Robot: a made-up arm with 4 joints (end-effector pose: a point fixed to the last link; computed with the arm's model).
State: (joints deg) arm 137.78 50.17 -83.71 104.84
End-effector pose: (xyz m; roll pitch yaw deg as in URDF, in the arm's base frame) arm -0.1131 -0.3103 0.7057 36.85 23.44 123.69
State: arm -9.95 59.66 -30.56 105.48
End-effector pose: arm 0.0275 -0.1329 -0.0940 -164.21 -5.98 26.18
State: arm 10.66 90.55 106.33 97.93
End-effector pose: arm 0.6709 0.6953 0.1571 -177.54 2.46 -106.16
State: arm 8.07 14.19 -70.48 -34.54
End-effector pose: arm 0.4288 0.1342 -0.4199 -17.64 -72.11 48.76
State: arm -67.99 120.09 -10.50 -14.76
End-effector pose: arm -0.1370 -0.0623 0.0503 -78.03 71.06 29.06
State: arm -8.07 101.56 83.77 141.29
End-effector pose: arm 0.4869 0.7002 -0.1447 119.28 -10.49 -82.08
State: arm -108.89 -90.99 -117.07 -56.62
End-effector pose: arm -0.1271 0.5589 -0.6817 35.54 -25.82 -81.52
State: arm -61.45 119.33 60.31 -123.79
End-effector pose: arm -0.2136 0.5609 -0.4272 -30.85 13.40 -51.13
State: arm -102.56 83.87 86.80 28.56
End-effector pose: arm -0.1763 0.7123 -0.3196 138.95 1.79 -96.68
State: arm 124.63 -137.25 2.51 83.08
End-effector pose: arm 0.0655 0.0586 0.0969 -123.50 -53.49 177.14
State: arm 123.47 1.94 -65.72 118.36
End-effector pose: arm 0.2644 0.0640 0.6307 60.56 9.17 178.21
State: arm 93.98 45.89 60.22 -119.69
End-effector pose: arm -0.3099 0.5965 0.4189 123.08 -32.51 -47.64
